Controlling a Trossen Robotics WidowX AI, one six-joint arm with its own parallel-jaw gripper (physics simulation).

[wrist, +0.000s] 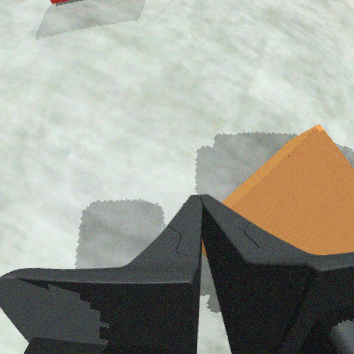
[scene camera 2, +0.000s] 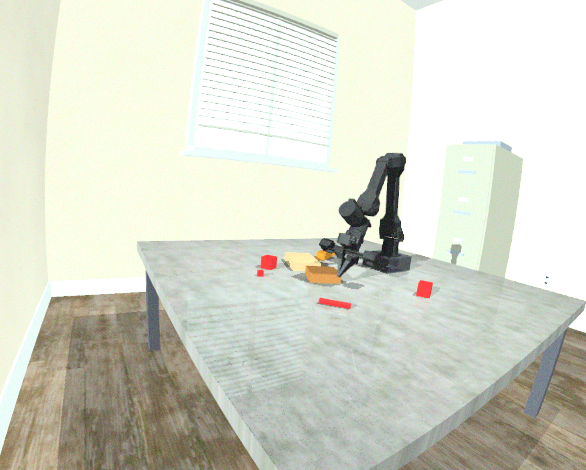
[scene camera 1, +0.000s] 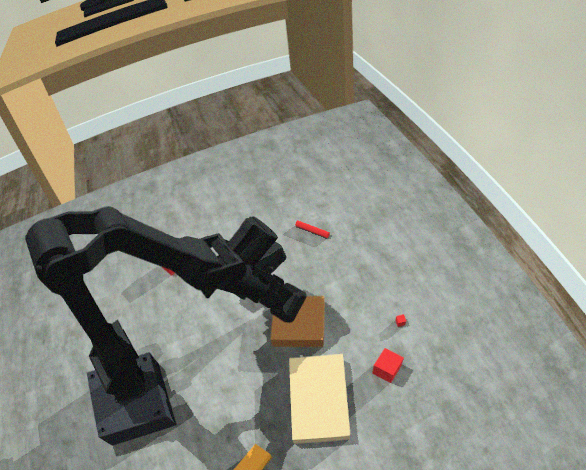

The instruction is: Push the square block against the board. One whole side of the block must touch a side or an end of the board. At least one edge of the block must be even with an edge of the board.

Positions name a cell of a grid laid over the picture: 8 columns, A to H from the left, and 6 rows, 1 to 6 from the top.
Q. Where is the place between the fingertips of my gripper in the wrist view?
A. At E4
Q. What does the pale tan board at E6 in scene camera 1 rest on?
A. The table.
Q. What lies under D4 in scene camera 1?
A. My gripper.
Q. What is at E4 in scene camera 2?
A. My gripper.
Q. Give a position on a square block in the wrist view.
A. At G4
